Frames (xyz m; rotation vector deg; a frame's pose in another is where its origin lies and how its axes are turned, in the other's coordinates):
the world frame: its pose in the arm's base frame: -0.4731 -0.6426 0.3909 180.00 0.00 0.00
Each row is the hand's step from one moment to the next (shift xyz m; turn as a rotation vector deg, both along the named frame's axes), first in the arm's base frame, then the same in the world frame.
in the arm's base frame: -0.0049 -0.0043 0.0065 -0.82 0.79 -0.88
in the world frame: -0.0049 0.0043 -0.0065 -0.82 -0.79 0.88
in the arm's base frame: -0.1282 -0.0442 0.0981 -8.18 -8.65 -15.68
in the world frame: -0.1282 0.0442 -0.0981 -8.18 8.65 15.68
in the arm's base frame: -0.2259 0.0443 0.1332 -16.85 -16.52 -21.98
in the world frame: -0.2259 -0.0443 -0.1332 -16.85 16.52 21.98
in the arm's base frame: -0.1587 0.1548 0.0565 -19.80 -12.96 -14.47
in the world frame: -0.1587 -0.1548 -0.0565 -19.80 12.96 14.47
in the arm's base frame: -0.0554 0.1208 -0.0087 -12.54 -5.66 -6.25
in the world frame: -0.0554 -0.1208 0.0087 -12.54 5.66 6.25
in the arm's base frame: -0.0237 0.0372 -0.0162 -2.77 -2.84 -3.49
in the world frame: -0.0237 -0.0372 0.0162 -2.77 2.84 3.49
